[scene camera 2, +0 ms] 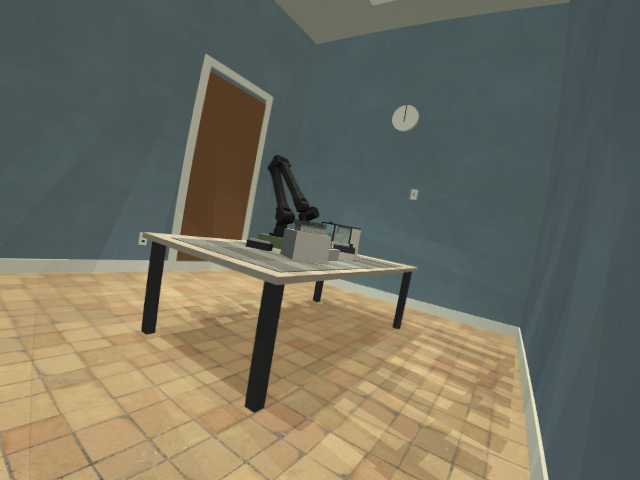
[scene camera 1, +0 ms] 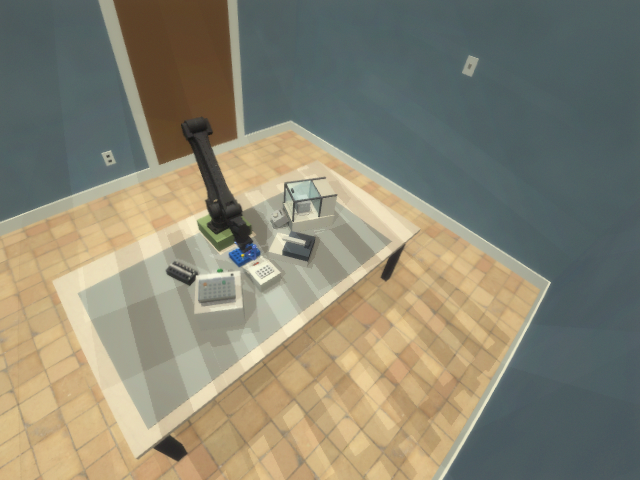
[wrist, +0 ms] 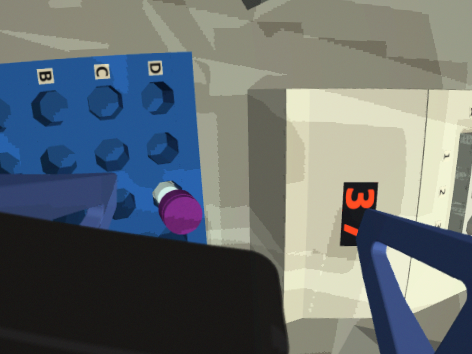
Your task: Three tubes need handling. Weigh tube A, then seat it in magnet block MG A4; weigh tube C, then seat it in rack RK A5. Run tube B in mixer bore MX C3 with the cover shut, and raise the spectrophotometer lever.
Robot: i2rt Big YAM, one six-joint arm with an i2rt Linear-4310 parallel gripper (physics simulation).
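Places are measured from the arm's base along level axes (x ahead, y down, z left), in metres.
Pixels of known places: gripper, fingertip midpoint: (scene camera 1: pixel 251 255) (wrist: pixel 241 207); arm's base, link origin: (scene camera 2: pixel 279 236) (scene camera 1: pixel 221 225).
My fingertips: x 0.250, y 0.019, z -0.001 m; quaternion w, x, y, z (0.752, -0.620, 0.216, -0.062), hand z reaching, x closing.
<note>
For each thing: its top centre in the pictures, then the offset to it from my fingertips. "*": a spot on its surface instead.
- blue rack, top centre: (wrist: pixel 98 232) (scene camera 1: pixel 244 252) dx -0.052, dy +0.017, dz -0.003 m
- white unit with a red display, top centre: (wrist: pixel 459 212) (scene camera 1: pixel 261 266) (scene camera 2: pixel 324 245) dx +0.098, dy -0.023, dz -0.020 m
- tube with a purple cap, top centre: (wrist: pixel 183 215) dx -0.024, dy -0.007, dz +0.005 m
- small yellow spot, surface spot: (scene camera 1: pixel 242 255) * dx -0.024, dy -0.005, dz -0.034 m
- glass-walled balance, top centre: (scene camera 1: pixel 302 188) (scene camera 2: pixel 337 223) dx -0.066, dy -0.175, dz +0.393 m
- long black block, top centre: (scene camera 1: pixel 180 269) (scene camera 2: pixel 260 239) dx -0.143, dy -0.001, dz -0.290 m
- dark unit with a white bar, top centre: (scene camera 1: pixel 292 238) (scene camera 2: pixel 339 241) dx +0.084, dy -0.055, dz +0.189 m
- small grey device, surface spot: (scene camera 1: pixel 278 218) * dx -0.100, dy -0.018, dz +0.259 m
My gripper (wrist: pixel 241 207) (scene camera 1: pixel 248 250) is open and empty, above the blue rack (wrist: pixel 135 127) and the white unit with a red display (wrist: pixel 320 150) (scene camera 1: pixel 256 277). In the wrist view, a tube with a purple cap (wrist: pixel 182 214) stands in column D, third row, left of the midpoint between the fingers. The left finger and black gripper body hide the lower rack. A small yellow spot (scene camera 1: pixel 242 255) shows on the rack in scene camera 1. Tube letters are unreadable. The glass-walled balance (scene camera 1: pixel 310 222) (scene camera 2: pixel 343 234) stands at the far right. The fingertips are hidden in scene camera 2.
A large pale box with a grey gridded top (scene camera 1: pixel 217 289) (scene camera 2: pixel 307 245) stands at the front. A long black block (scene camera 1: pixel 181 272) (scene camera 2: pixel 259 243) is left of it. A dark unit with a white bar (scene camera 1: pixel 298 249) lies between rack and balance; a small grey device (scene camera 1: pixel 278 218) stands beside the balance.
</note>
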